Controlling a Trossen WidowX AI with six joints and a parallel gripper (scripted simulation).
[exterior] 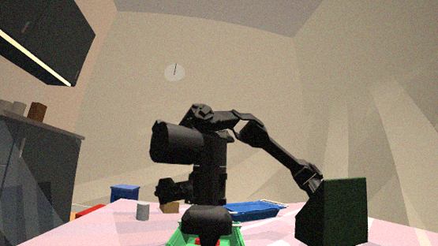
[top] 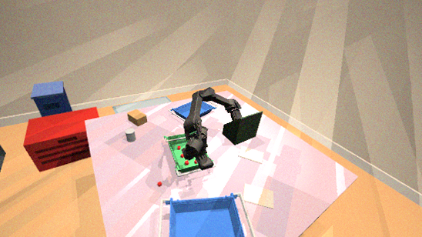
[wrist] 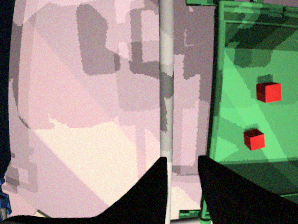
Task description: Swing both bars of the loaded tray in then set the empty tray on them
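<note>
My gripper tip is 30 cm past the blue tray, 55 cm to the left of it and 5 cm above it. Also, from my gripper tip: red block (19 cm ahead, 5 cm to the right, 9 cm below); brown block (11 cm ahead, 65 cm to the right, 6 cm below).
</note>
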